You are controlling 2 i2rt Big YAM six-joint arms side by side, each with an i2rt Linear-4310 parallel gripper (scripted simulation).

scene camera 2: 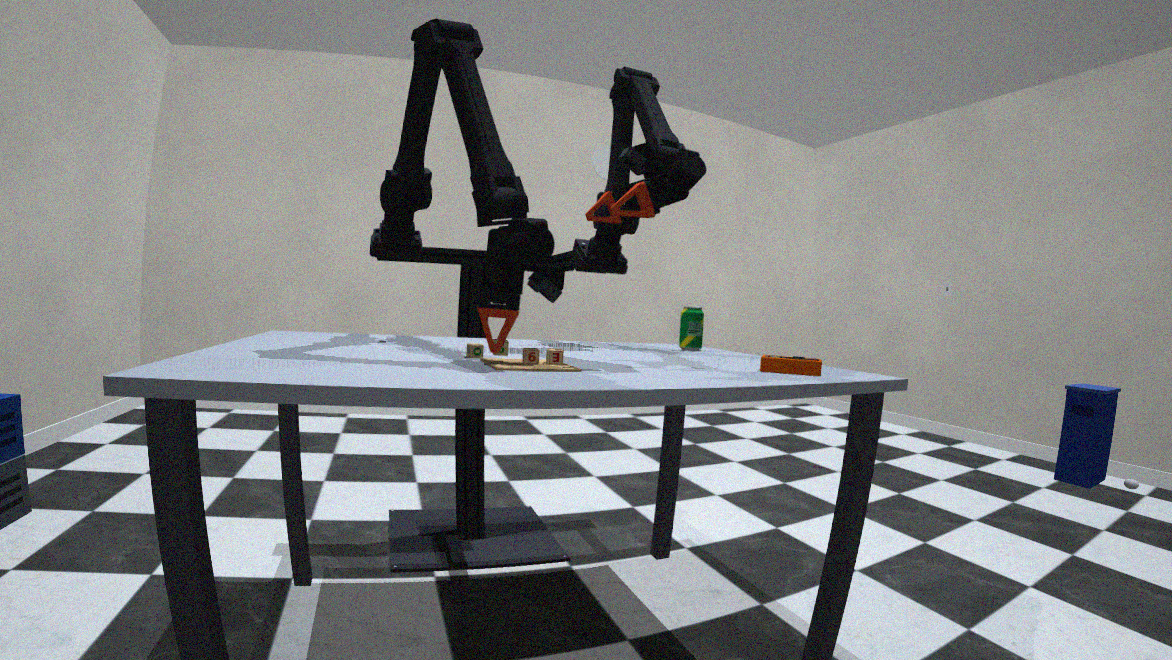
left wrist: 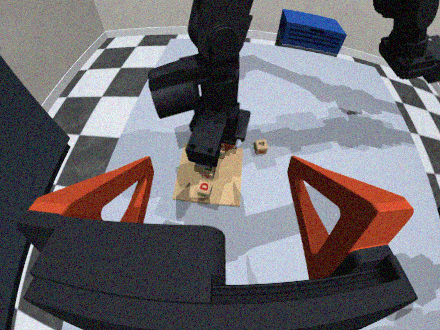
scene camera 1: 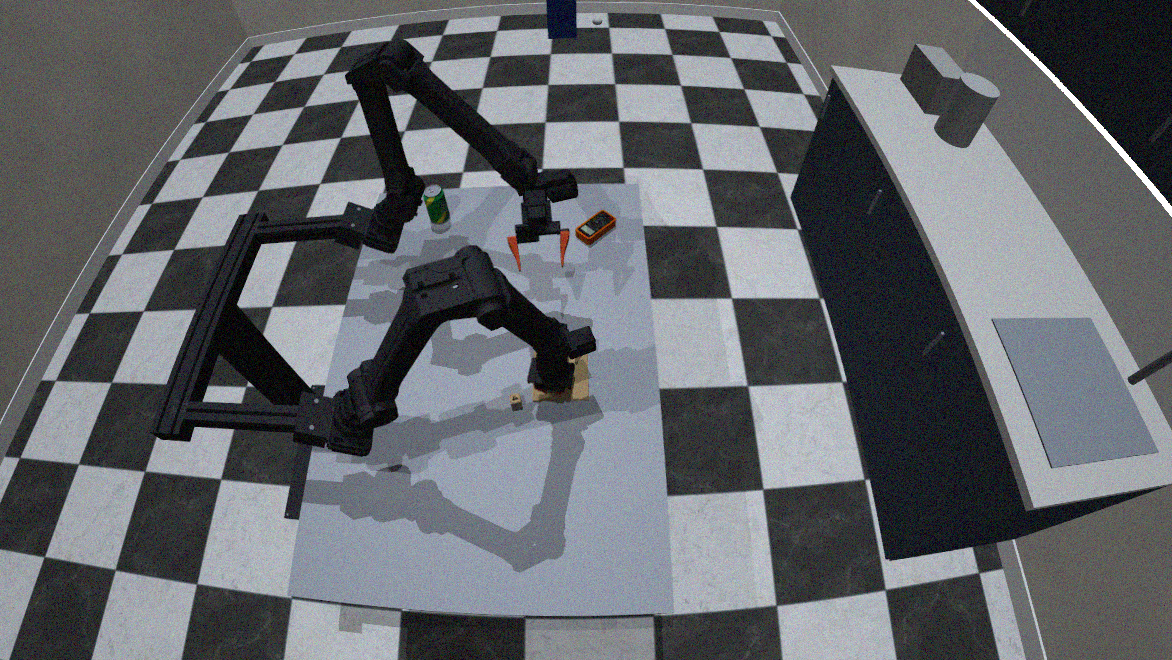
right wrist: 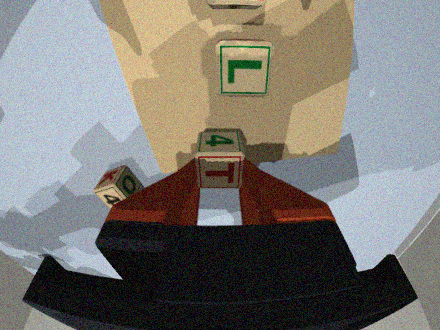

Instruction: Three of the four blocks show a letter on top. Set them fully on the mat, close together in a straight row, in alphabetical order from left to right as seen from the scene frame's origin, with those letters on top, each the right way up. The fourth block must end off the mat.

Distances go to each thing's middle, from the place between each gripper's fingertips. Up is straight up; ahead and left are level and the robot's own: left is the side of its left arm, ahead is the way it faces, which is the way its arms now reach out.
Labels:
My right gripper [scene camera 2: 494, 351] is now 5 cm to the right of the tan mat [scene camera 1: 579, 391], 3 cm above it and 2 cm short of it.
I see my left gripper [scene camera 2: 598, 214] 28 cm above the tan mat, 14 cm to the left of it and 3 cm short of it.

